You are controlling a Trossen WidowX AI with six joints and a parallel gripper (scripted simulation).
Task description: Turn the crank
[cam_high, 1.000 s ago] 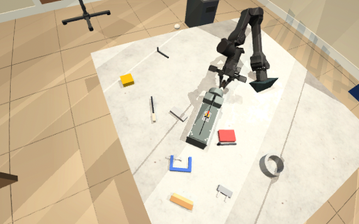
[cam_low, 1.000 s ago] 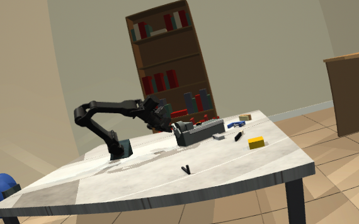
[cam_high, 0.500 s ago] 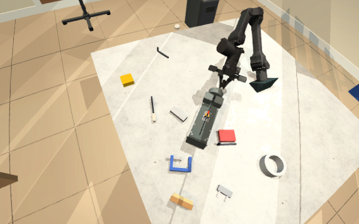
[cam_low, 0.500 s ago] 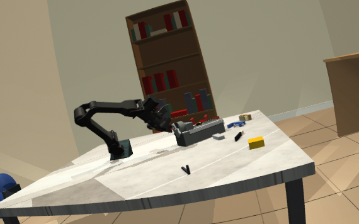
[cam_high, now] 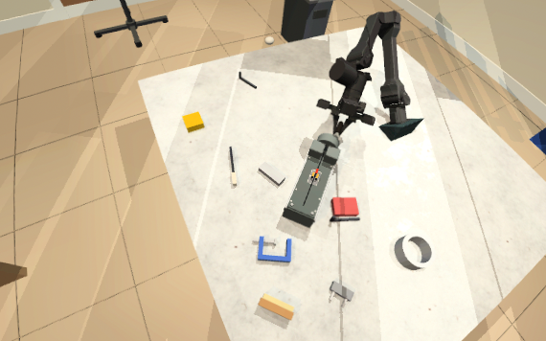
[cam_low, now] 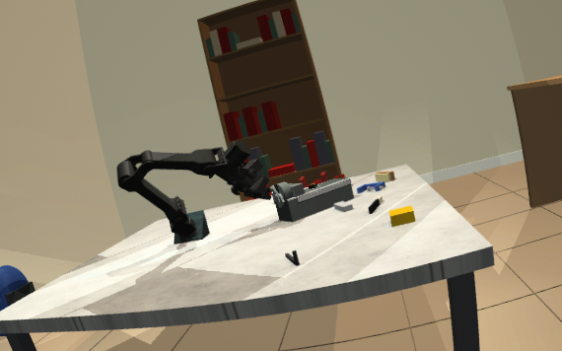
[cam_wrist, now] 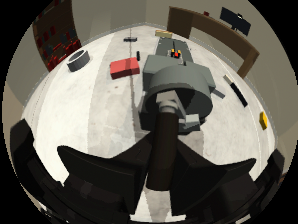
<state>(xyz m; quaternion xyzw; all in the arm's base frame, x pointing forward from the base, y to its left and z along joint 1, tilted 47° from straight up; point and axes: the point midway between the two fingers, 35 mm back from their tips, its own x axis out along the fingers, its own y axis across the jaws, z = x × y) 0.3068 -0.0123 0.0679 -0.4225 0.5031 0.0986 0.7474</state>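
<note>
Now: gripper tip 3 cm below the crank handle, 1 cm to the left of it and 1 cm past it. Also, from my gripper tip: grey block 23 cm ahead, 8 cm below, 2 cm to the right; then red pointer 13 cm ahead, 7 cm to the left; then red block 19 cm to the left, 9 cm ahead, 7 cm below.
</note>
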